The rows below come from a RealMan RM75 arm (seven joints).
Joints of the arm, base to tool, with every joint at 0 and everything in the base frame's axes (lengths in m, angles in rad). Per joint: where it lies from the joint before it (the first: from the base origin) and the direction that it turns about. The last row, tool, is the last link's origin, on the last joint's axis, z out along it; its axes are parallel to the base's.
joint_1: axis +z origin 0 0 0.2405
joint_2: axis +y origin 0 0 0
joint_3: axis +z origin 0 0 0.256
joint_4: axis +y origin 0 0 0
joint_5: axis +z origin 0 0 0.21
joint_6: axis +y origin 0 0 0
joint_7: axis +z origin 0 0 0.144
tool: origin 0 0 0
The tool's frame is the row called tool.
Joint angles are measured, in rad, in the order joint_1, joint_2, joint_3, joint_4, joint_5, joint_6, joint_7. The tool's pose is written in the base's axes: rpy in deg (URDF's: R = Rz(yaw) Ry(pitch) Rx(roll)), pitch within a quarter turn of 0, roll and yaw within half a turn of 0; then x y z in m. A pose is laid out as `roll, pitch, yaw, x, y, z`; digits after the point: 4 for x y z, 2 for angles.
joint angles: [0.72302, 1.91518, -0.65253, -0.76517, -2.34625, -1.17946, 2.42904]
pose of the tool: -159.59, 34.44, -65.97, 0.2732, 0.4360, 0.1004
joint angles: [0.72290, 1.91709, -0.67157, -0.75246, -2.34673, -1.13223, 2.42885]
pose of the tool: -157.65, 34.99, -65.32, 0.2761, 0.4392, 0.0982
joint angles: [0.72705, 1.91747, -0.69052, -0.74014, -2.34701, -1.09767, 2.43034]
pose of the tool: -156.25, 35.11, -64.65, 0.2766, 0.4424, 0.0957
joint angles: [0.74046, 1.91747, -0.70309, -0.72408, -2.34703, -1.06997, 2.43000]
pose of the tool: -155.38, 35.16, -63.88, 0.2735, 0.4471, 0.0928
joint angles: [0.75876, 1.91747, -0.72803, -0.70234, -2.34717, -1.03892, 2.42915]
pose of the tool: -154.33, 34.53, -62.67, 0.2686, 0.4526, 0.0874
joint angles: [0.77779, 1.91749, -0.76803, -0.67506, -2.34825, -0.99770, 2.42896]
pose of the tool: -152.69, 33.34, -61.09, 0.2641, 0.4581, 0.0797
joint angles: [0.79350, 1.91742, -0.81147, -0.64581, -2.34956, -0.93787, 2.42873]
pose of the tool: -150.07, 32.60, -59.22, 0.2622, 0.4640, 0.0733
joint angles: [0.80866, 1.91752, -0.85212, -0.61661, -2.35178, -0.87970, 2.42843]
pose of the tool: -147.51, 31.84, -57.41, 0.2608, 0.4691, 0.0673
